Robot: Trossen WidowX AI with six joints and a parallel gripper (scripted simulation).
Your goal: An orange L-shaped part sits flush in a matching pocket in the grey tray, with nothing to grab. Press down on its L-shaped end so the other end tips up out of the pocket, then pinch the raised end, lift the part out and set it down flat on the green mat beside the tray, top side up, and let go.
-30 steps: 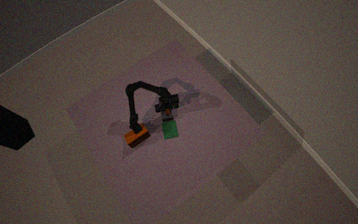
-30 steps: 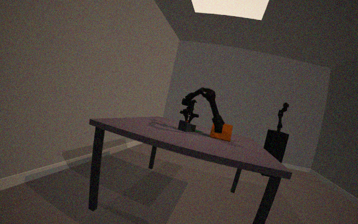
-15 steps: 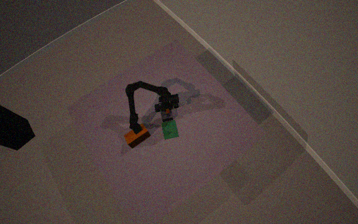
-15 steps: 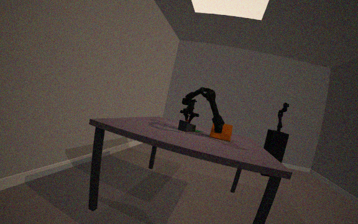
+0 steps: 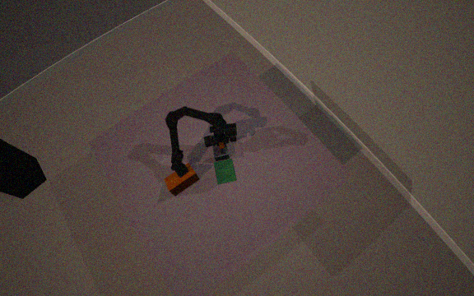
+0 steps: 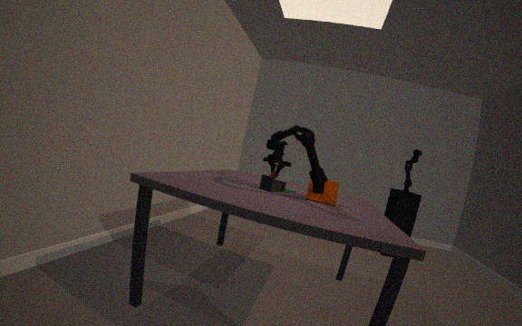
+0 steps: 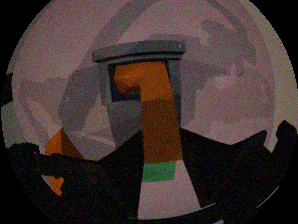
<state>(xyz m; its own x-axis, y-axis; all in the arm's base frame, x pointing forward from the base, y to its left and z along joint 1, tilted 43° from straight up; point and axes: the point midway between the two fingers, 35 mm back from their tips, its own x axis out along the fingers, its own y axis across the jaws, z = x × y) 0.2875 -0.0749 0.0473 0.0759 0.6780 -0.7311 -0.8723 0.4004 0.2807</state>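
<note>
Right now my gripper tip is 8 cm past the green mat, 12 cm to the left of it and 11 cm above it. Also, from my gripper tip: orange L-shaped part: 4 cm to the left, 3 cm below.
</note>
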